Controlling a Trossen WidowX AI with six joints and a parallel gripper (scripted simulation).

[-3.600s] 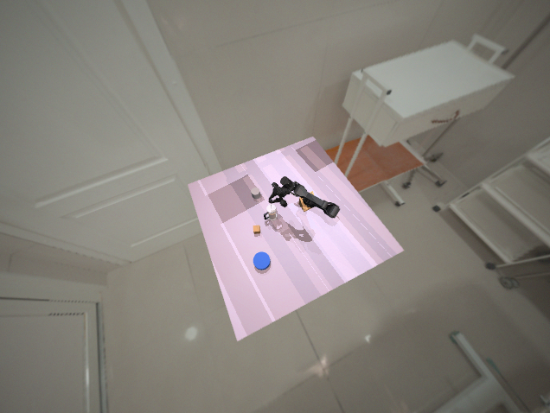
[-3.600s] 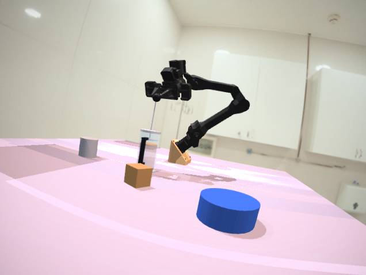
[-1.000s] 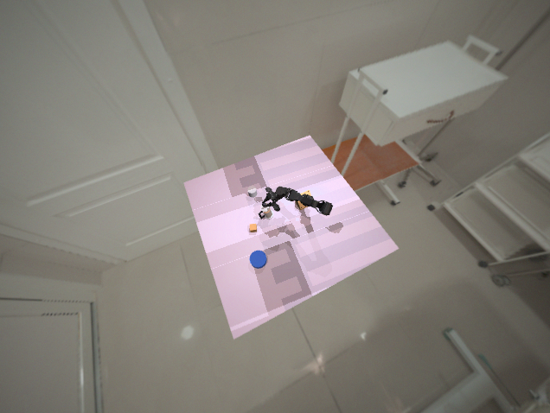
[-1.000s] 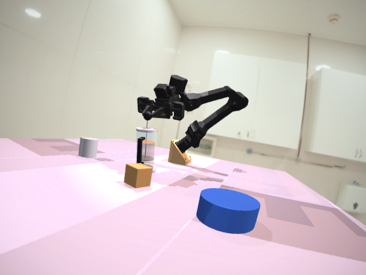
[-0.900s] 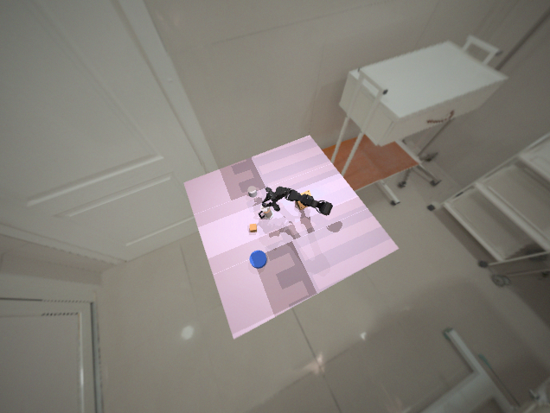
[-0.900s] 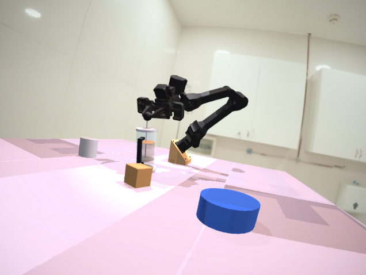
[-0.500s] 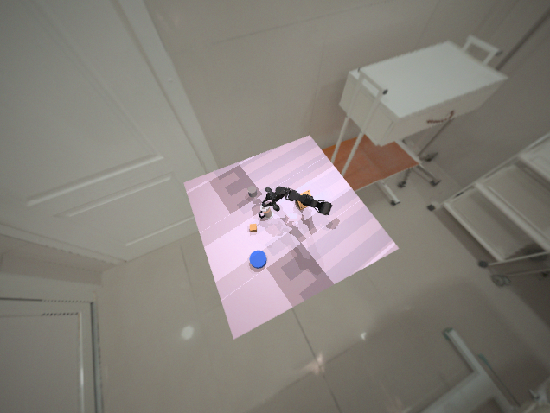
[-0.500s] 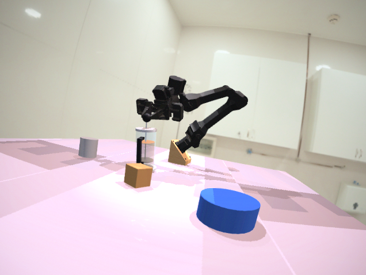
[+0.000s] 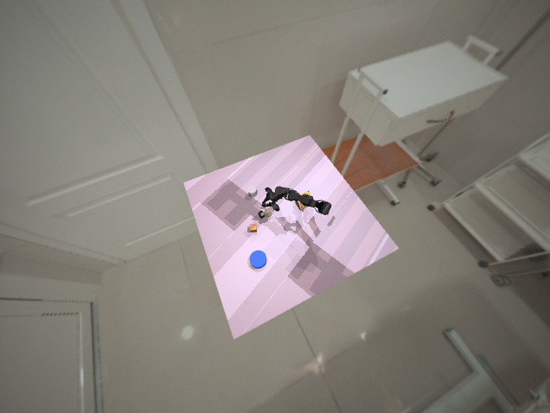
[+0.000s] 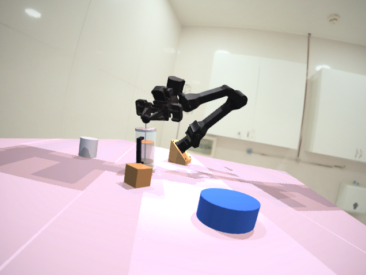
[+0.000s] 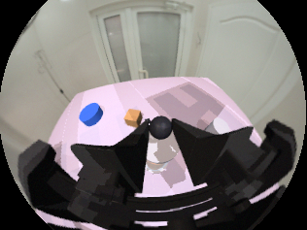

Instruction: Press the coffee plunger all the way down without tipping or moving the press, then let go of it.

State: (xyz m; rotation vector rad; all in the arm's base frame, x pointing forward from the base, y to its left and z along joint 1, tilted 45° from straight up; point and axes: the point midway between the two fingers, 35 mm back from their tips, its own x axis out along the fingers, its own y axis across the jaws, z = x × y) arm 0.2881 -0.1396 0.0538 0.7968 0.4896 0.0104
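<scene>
My gripper tip is 9 cm above the glass coffee press and 1 cm to the right of it. Round my gripper tip: flat blue cylinder (29 cm to the left, 21 cm ahead, 15 cm below).
</scene>
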